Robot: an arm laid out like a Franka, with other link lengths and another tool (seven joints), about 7 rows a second.
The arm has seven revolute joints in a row. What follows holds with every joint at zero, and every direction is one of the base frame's.
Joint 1 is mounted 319.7 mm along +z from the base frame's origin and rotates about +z.
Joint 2 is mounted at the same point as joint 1 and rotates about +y.
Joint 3 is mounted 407.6 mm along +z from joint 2 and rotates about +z.
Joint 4 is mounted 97.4 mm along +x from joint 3 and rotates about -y.
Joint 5 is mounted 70.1 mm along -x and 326.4 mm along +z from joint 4 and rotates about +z.
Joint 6 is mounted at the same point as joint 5 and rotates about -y.
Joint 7 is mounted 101.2 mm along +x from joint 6 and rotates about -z.
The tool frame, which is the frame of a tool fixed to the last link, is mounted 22 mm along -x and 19 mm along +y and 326.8 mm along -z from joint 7; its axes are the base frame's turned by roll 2.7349, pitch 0 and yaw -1.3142 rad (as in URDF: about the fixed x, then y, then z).
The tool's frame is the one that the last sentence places.
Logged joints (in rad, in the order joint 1, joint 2, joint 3, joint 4, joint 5, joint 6, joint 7), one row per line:
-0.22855 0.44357 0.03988 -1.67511 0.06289 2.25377 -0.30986
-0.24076 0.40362 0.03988 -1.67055 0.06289 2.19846 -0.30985
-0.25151 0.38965 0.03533 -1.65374 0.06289 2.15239 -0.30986
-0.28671 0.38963 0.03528 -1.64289 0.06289 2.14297 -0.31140
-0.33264 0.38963 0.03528 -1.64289 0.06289 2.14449 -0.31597
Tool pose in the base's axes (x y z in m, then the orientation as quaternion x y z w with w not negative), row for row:
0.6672 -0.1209 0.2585 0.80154 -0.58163 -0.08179 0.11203
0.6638 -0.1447 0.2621 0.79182 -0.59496 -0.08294 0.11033
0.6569 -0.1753 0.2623 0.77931 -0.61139 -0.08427 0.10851
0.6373 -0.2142 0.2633 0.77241 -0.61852 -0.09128 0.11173
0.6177 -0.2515 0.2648 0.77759 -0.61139 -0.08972 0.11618
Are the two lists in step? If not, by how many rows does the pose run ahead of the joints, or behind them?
The pose runs 2 rows ahead of the joints: the pose in row i belongs to the joints in row i + 2.
